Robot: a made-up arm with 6 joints.
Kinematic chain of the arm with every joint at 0, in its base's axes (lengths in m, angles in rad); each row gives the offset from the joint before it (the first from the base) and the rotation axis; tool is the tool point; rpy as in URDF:
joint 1: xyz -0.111 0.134 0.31 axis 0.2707 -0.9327 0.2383
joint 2: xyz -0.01 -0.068 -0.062 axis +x
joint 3: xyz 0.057 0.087 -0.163 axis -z
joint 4: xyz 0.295 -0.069 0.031 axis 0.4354 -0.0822 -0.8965
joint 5: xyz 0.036 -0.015 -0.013 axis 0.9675 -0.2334 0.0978
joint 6: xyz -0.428 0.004 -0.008 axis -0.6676 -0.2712 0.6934
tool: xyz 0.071 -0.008 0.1 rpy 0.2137 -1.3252 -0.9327
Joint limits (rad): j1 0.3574..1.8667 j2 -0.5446..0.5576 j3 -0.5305..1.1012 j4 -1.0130..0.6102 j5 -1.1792..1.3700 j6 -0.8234..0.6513
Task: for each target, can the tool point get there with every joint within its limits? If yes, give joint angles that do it. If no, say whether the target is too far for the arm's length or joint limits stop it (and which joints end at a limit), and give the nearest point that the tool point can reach.
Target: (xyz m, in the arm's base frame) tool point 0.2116 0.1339 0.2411
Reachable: yes | joints 1.2817 -0.1798 -0.2790 0.2080 0.8070 -0.6881
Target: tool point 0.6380 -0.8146 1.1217
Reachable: no: too far | nearest point 0.1774 -0.1605 0.6291 | short by 0.939 m
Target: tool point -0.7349 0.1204 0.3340
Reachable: no: joint limits stop it (at a limit: joint 1, joint 2, joint 4, joint 5) | nearest point -0.3240 0.2732 0.3745 | short by 0.440 m
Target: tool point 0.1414 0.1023 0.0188
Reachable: yes | joints 1.2244 0.3203 0.9352 -0.5577 1.0589 -0.5913
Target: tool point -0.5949 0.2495 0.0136
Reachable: no: joint limits stop it (at a limit: joint 1, joint 2, joint 3, joint 5, joint 6) | nearest point -0.2419 0.1192 0.0541 | short by 0.378 m
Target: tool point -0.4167 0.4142 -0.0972
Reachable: no: joint limits stop it (at a limit: joint 1, joint 2, joint 3, joint 6) | nearest point -0.1617 0.2171 -0.0231 | short by 0.331 m
